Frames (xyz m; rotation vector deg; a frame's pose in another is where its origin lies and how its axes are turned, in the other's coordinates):
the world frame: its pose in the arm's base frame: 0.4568 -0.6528 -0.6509 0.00 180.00 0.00
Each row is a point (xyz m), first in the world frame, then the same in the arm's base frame.
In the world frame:
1: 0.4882 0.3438 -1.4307
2: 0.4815 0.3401 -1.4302
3: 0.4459 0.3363 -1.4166
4: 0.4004 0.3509 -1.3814
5: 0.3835 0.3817 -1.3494
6: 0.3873 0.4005 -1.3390
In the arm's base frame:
1: -0.0314 -0.3090 0.7798
2: -0.0247 -0.3127 0.7793
3: 0.0109 -0.3165 0.7657
4: 0.0564 -0.3019 0.7305
5: 0.0733 -0.2711 0.6985
6: 0.0695 -0.2523 0.6881

